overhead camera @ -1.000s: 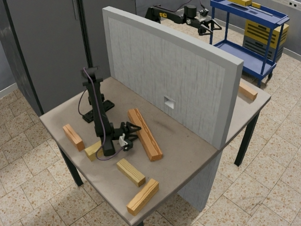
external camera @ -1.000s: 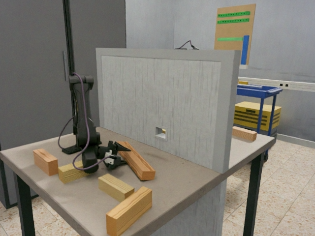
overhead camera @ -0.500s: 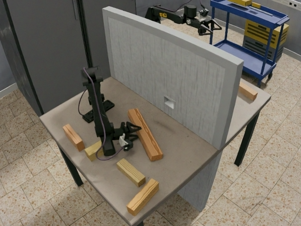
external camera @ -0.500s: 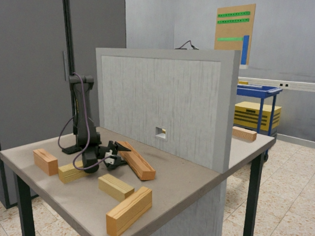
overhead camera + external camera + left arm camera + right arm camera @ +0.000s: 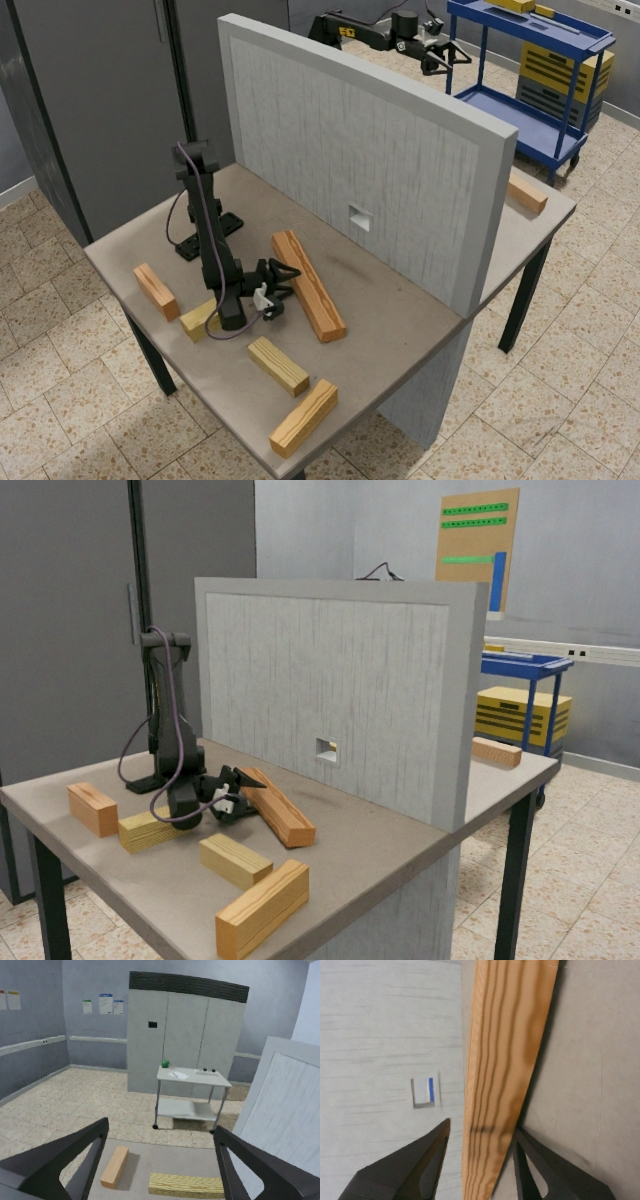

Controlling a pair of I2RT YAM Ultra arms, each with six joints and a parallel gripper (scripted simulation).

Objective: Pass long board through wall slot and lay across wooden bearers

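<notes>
Right now the long board is 2 cm to the left of my right hand, 1 cm below it and 1 cm ahead of it. From my right hand the other things lie so: yellow bearer 46 cm to the left, 21 cm ahead, 1 cm below.
</notes>
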